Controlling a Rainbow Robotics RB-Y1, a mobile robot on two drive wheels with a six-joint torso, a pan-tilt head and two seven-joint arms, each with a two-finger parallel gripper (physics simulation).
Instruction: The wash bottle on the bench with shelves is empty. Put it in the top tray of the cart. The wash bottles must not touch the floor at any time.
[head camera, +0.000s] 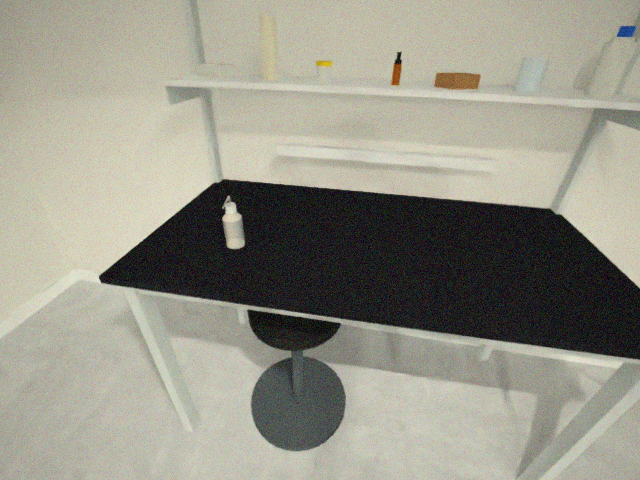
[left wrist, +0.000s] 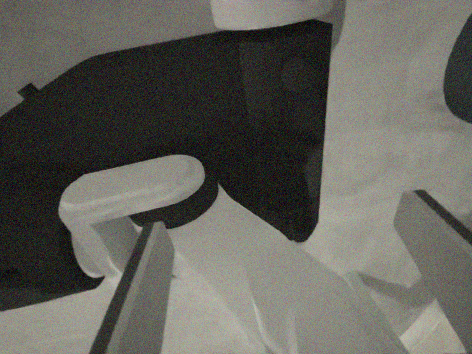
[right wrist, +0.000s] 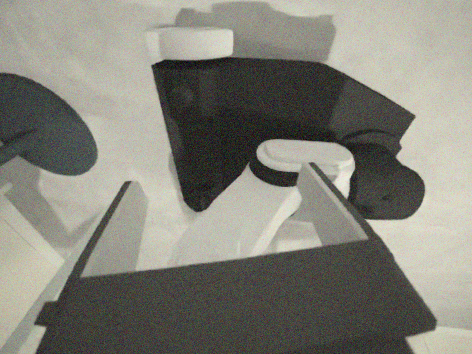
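The wash bottle, white with a nozzle on its cap, stands upright on the left part of the black bench top in the head view. My left gripper is open, with its two fingers wide apart and no object between them. My right gripper is open and empty as well. Both grippers hang over the floor beside my own base and are away from the bottle. Neither gripper shows in the head view. The cart and its top tray do not show in these views.
A shelf above the bench bears an amber bottle, a brown block, a yellow-lidded jar and a blue-capped bottle. A round stool stands at the bench's front edge. Bench legs reach the floor.
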